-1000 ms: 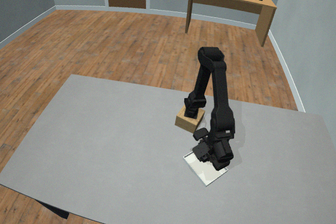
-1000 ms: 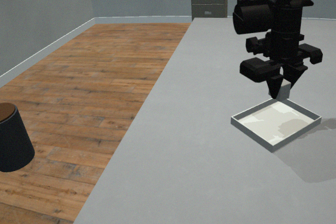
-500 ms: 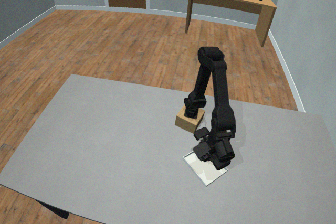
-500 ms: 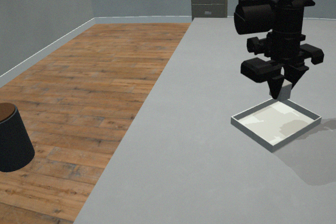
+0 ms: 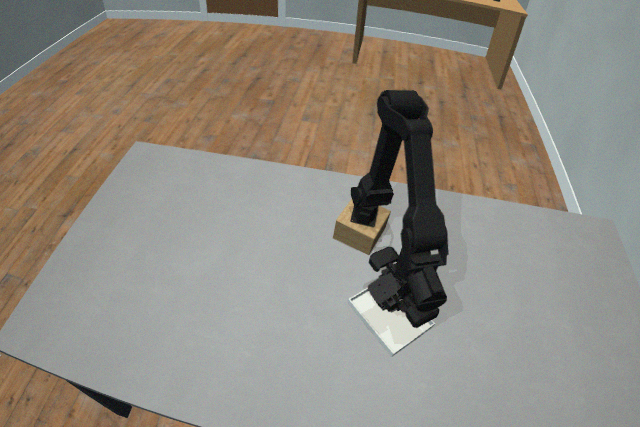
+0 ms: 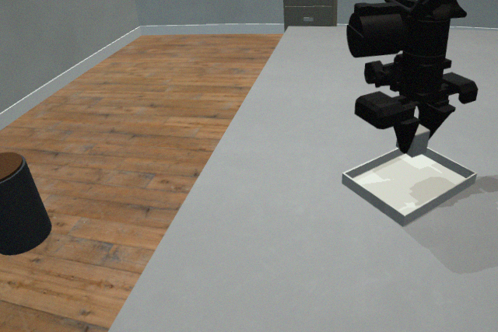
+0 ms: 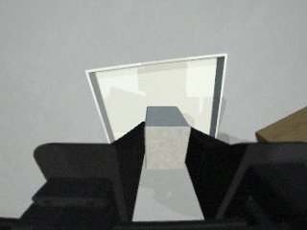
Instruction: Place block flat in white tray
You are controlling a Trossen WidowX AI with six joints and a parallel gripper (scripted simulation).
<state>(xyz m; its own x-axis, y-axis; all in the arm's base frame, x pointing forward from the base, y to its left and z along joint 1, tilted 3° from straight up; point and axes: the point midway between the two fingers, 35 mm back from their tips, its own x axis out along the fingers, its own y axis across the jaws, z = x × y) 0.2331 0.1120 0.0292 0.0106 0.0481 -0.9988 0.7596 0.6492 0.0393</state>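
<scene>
Now: the white tray 90 mm below my hand. Also, from my hand: grey block: 20 mm below.
</scene>
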